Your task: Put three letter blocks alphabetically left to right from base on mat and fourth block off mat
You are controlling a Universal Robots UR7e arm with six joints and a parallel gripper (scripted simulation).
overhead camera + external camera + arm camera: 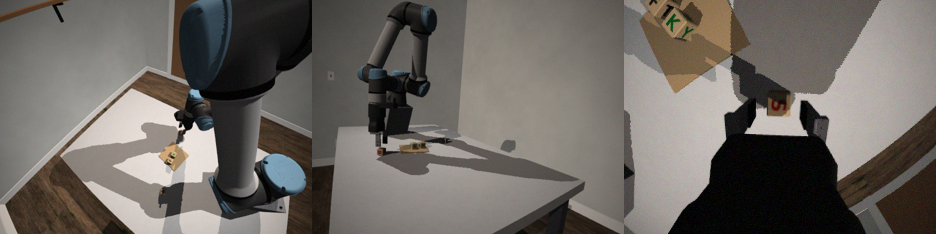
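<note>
Now: the block 50 mm below my hand. From my hand the other things lie so: tan mat 160 mm to the left, 60 mm below, 50 mm behind.
</note>
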